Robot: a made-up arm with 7 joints. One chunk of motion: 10 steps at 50 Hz.
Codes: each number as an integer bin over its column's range. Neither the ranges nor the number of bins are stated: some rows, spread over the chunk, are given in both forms.
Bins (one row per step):
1: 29 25 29 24 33 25
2: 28 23 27 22 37 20
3: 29 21 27 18 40 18
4: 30 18 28 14 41 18
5: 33 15 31 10 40 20
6: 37 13 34 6 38 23
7: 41 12 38 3 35 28
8: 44 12 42 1 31 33
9: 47 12 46 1 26 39
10: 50 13 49 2 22 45
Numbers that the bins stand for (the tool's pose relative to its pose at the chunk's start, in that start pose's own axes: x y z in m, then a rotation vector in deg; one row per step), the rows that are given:
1: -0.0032 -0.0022 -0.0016 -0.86 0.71 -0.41
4: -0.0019 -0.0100 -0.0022 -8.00 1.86 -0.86
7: 0.0121 -0.0167 0.0041 -15.86 1.00 -0.22
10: 0.0235 -0.0156 0.0111 -16.57 -0.86 0.86
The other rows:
2: -0.0044 -0.0044 -0.0029 -2.29 1.29 -0.73
3: -0.0032 -0.0067 -0.0029 -5.14 1.71 -0.86
5: 0.0019 -0.0133 -0.0003 -10.86 1.71 -0.73
6: 0.0070 -0.0156 0.0016 -13.71 1.43 -0.54
8: 0.0159 -0.0167 0.0067 -17.29 0.43 0.10
9: 0.0197 -0.0167 0.0092 -17.29 -0.29 0.48

